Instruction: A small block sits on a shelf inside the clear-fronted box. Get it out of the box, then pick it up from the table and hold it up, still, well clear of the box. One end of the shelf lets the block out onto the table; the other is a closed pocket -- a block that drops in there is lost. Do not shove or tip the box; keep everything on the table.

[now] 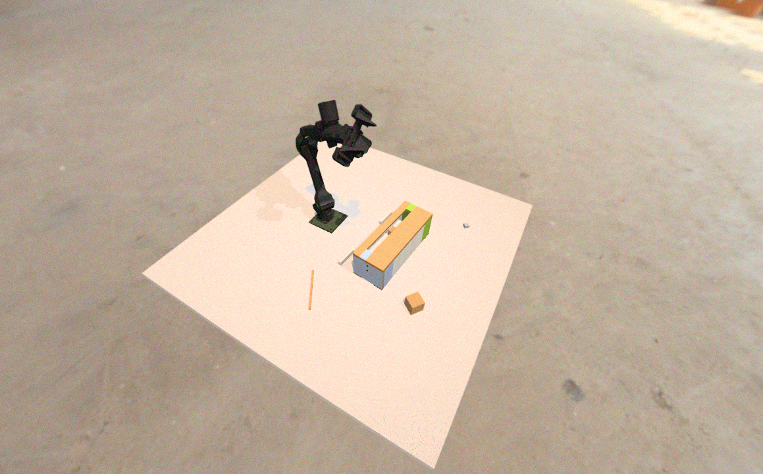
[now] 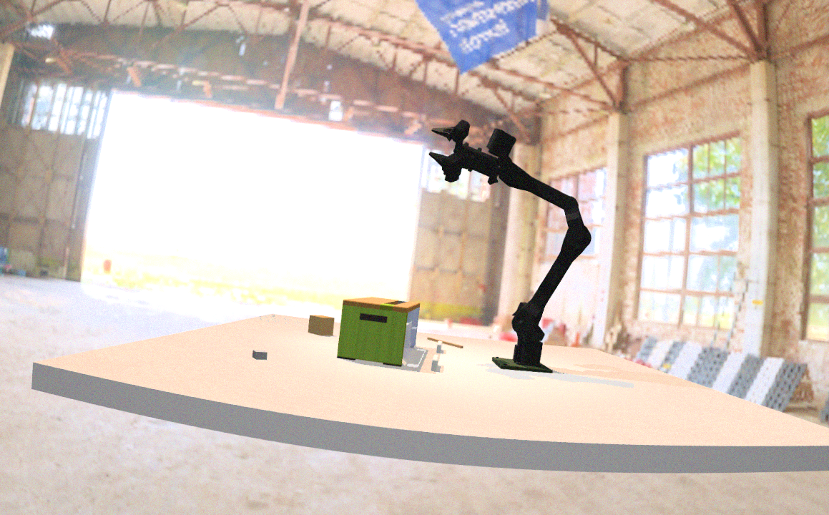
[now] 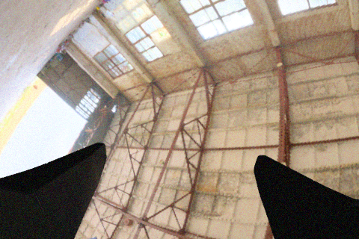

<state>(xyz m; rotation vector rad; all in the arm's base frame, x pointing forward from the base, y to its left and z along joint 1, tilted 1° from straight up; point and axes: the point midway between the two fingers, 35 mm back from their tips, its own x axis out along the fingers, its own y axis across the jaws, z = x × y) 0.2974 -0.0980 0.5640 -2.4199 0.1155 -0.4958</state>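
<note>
Right now my gripper tip is 53 cm above the long box, 11 cm to the right of it and 2 cm short of it. Round my gripper tip: grey piece (58 cm below, 45 cm to the left, 26 cm ahead); orange-brown block (50 cm below, 14 cm to the left, 3 cm ahead); thin orange stick (59 cm below, 24 cm to the right, 11 cm behind).
</note>
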